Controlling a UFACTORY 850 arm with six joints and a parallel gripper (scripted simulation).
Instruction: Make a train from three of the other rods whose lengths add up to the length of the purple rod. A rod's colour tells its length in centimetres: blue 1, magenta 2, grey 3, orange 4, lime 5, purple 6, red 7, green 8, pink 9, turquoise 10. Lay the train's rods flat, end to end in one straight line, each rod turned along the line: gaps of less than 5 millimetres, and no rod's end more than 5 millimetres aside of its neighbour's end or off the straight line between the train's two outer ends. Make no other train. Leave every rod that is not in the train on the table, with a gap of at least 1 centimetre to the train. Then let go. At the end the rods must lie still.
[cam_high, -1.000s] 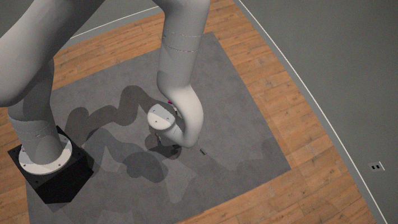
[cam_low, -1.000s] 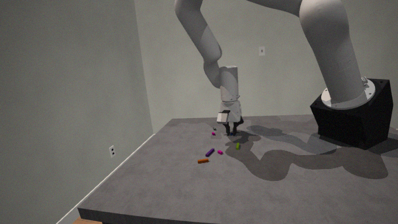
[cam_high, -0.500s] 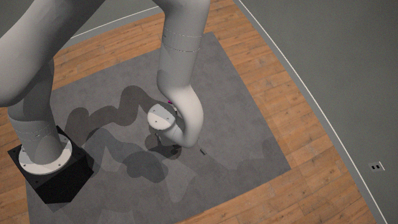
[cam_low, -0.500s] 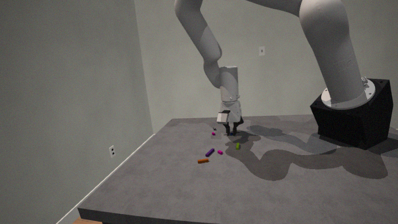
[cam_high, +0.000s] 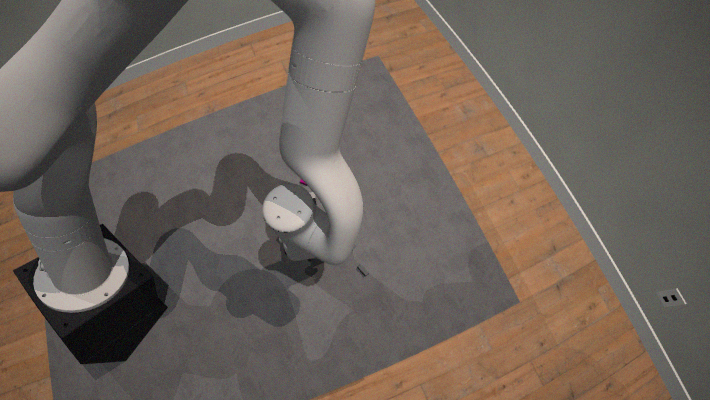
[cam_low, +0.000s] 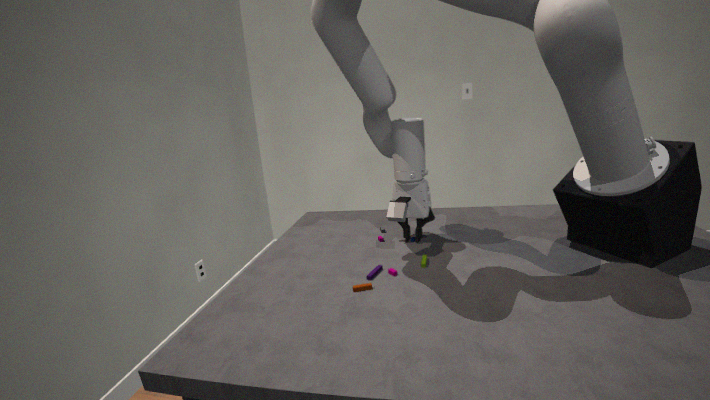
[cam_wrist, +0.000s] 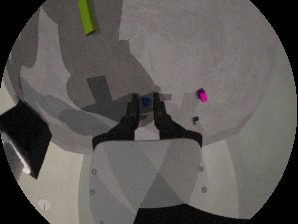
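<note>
Now: the blue rod 2 cm below my hand. Round my hand: grey rod: 11 cm ahead, 6 cm to the right, 2 cm below; then lime rod: 6 cm behind, 13 cm to the left, 2 cm below; then purple rod: 3 cm ahead, 21 cm to the left, 2 cm below.
</note>
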